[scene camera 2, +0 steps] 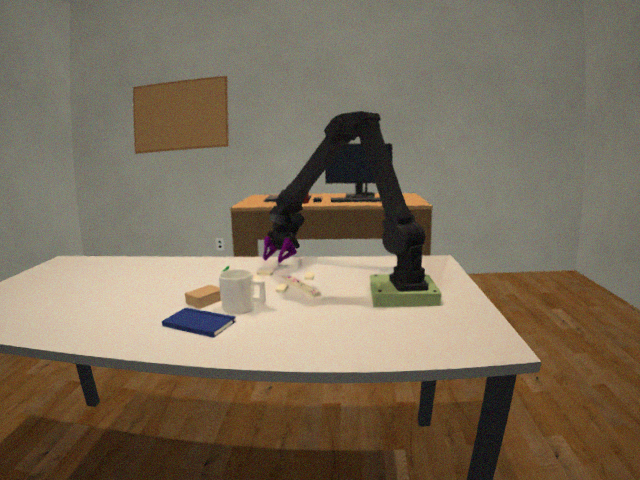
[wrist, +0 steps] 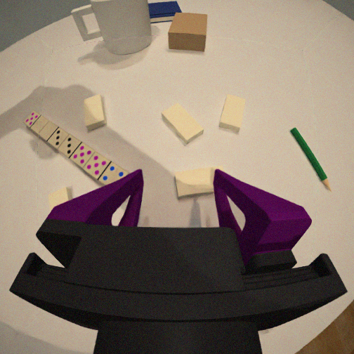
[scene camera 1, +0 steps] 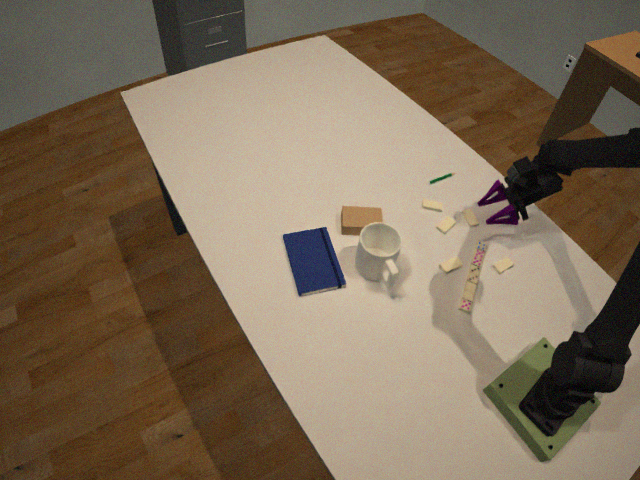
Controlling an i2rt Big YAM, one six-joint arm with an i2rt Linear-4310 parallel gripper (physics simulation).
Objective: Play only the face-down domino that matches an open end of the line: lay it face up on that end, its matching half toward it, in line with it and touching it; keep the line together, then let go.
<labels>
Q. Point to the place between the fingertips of my gripper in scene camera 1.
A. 482,213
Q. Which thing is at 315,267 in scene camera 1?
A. A blue notebook.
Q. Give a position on a white mug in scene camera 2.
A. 237,285
</labels>
